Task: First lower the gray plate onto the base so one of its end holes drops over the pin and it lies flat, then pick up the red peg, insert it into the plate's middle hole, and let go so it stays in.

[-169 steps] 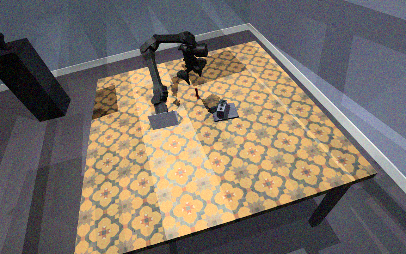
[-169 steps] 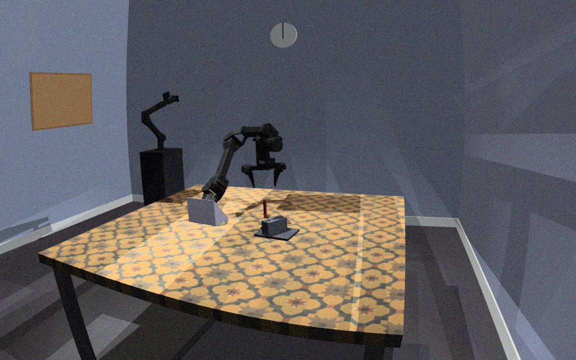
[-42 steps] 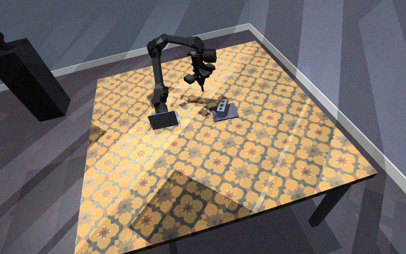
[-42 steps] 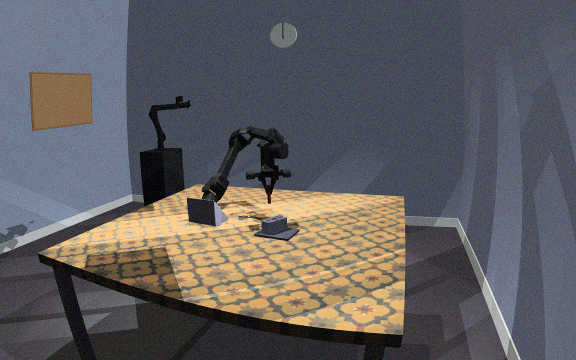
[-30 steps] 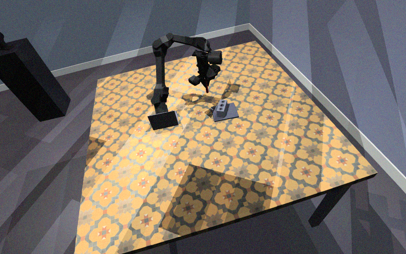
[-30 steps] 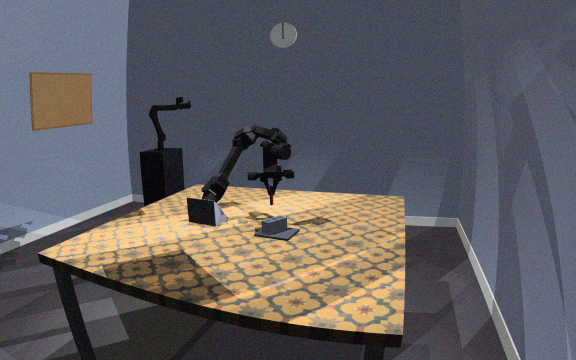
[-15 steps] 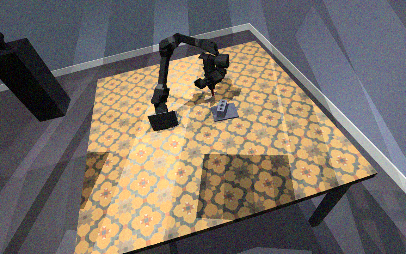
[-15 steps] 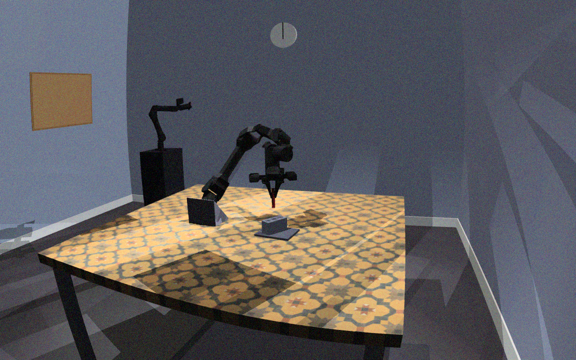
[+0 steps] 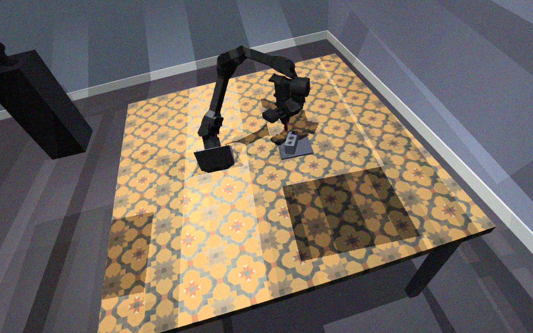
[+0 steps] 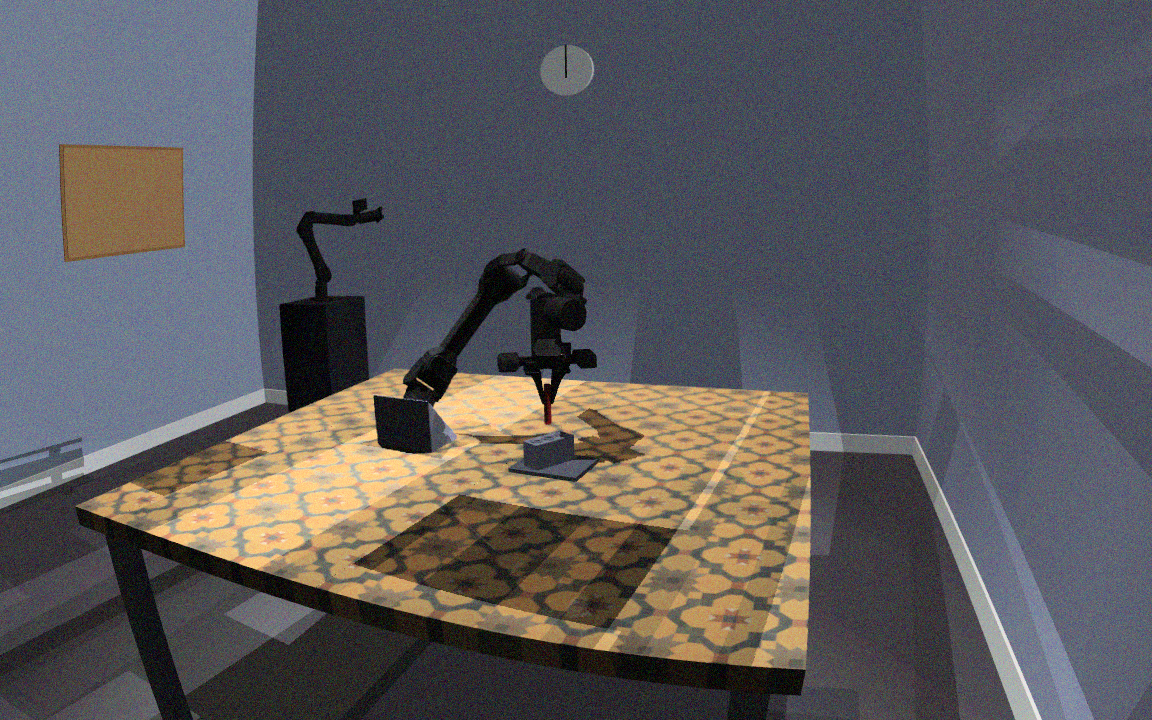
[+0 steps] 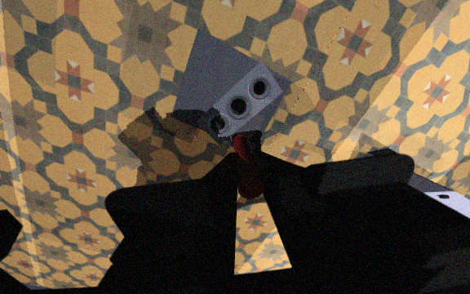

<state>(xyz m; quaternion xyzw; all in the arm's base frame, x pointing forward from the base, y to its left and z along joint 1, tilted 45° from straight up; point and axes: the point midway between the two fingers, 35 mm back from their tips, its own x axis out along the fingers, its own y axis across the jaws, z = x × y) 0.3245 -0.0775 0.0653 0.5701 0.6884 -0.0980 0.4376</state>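
Right now my gripper tip is 1 cm short of the gray plate, 3 cm to the left of it and 7 cm above it. Round my gripper tip: red peg (right at my gripper tip); then flat square base (2 cm ahead, 2 cm to the right, 11 cm below).
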